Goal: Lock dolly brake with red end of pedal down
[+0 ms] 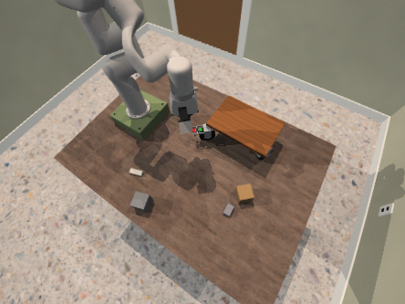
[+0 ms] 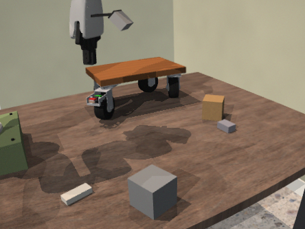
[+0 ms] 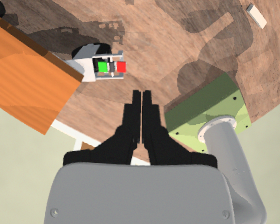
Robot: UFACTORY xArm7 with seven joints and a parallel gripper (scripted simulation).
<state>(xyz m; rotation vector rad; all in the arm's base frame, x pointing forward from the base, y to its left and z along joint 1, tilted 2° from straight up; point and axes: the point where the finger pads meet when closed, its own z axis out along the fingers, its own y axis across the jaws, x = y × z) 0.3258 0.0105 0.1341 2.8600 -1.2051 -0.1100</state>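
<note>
Now: the brake pedal 140 mm below my hand, 40 mm to the left of it and 20 mm ahead of it. Round my hand: tan cube: 350 mm ahead, 190 mm below, 80 mm to the right; then cream flat block: 270 mm to the right, 210 mm below, 120 mm behind; then grey cube: 350 mm to the right, 190 mm below.
</note>
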